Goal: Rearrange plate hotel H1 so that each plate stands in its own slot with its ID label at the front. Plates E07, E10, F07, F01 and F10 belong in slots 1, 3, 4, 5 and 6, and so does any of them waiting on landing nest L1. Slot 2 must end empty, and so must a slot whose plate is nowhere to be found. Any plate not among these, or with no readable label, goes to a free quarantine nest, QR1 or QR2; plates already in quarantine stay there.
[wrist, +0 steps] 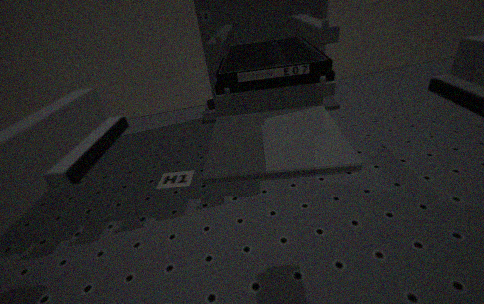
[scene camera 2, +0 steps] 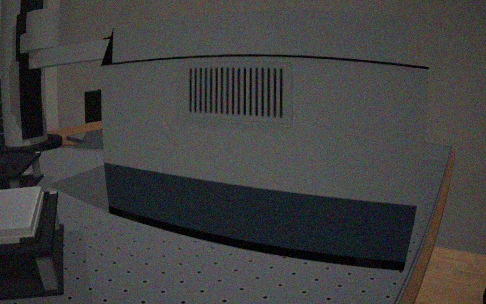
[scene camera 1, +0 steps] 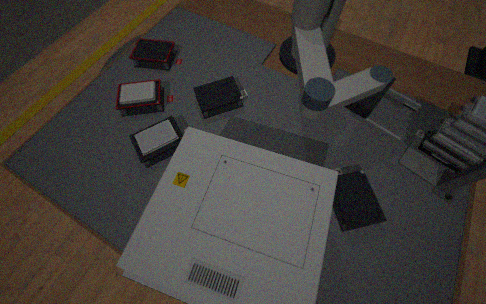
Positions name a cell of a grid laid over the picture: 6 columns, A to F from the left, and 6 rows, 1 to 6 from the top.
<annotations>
A black plate (wrist: D2) is 20 cm from the lens.
</annotations>
